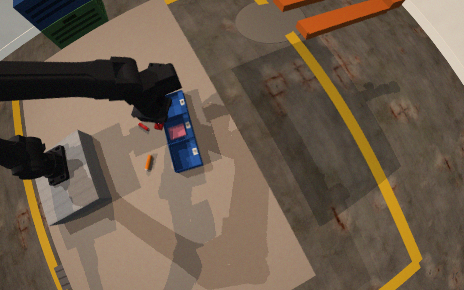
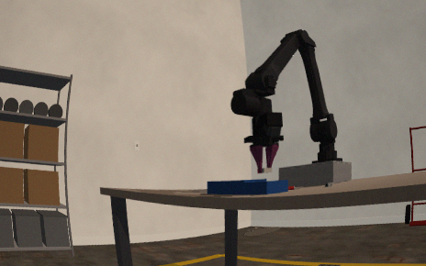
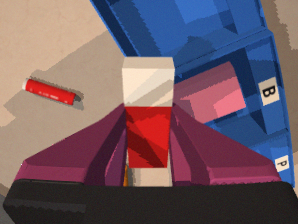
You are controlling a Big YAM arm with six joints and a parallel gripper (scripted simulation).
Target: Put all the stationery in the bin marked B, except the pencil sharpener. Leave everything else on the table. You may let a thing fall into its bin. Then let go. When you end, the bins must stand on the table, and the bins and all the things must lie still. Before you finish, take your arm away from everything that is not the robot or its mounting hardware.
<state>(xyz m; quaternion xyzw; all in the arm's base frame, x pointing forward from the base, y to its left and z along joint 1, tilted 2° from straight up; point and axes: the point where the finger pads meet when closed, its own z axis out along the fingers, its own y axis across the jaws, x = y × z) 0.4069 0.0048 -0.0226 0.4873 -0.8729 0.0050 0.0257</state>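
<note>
My hand is 50 mm above the joined blue bins, 40 mm to the left of it and 40 mm short of it. Also, from my hand: pink eraser block (50 mm below, 40 mm to the right, 30 mm ahead); then red-and-white eraser (10 mm to the left); then small red piece (80 mm behind, 60 mm below, 30 mm to the left).
</note>
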